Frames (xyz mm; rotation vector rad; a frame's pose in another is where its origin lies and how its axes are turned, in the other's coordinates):
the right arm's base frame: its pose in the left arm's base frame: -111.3 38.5 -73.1 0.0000 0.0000 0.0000
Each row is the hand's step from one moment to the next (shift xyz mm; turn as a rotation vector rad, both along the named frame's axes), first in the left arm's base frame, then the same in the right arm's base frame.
Working: the left arm's base frame: its pose in the right arm's base frame: 111.3 -38.5 73.1 0.0000 0.0000 0.0000

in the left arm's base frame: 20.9 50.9 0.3 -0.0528 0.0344 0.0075
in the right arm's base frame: 20.9 50.9 0.3 -0.0528 0.0344 0.0075
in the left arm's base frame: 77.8 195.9 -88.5 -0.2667 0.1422 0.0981
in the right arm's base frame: 77.8 195.9 -88.5 -0.2667 0.1422 0.0981
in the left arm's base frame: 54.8 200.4 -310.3 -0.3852 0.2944 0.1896
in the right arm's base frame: 54.8 200.4 -310.3 -0.3852 0.2944 0.1896
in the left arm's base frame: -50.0 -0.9 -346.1 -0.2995 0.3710 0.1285
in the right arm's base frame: -50.0 -0.9 -346.1 -0.2995 0.3710 0.1285
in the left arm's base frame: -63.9 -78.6 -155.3 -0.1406 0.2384 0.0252
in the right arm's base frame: -63.9 -78.6 -155.3 -0.1406 0.2384 0.0252
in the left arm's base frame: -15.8 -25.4 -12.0 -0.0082 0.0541 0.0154
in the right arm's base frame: -15.8 -25.4 -12.0 -0.0082 0.0541 0.0154
